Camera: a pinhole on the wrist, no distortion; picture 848 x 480 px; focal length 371.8 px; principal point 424.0 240.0 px. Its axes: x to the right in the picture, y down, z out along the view. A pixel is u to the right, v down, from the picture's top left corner.
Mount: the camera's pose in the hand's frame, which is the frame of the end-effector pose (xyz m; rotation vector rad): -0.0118 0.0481 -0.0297 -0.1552 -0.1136 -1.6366
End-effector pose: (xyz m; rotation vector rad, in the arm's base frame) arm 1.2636 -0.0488 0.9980 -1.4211 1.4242 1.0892
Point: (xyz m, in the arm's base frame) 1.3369 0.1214 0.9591
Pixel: 751 250
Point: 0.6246 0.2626 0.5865
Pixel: 83 426
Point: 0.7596 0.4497 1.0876
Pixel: 193 74
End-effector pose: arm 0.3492 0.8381 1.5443 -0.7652 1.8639 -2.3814
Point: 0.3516 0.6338 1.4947
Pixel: 385 321
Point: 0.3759 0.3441 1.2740
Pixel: 231 248
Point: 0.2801 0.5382 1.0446
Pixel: outside the picture
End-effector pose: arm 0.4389 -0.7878 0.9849 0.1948 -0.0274 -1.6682
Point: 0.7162 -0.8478 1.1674
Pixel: 40 245
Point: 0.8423 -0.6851 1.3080
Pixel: 72 22
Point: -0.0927 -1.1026 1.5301
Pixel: 767 447
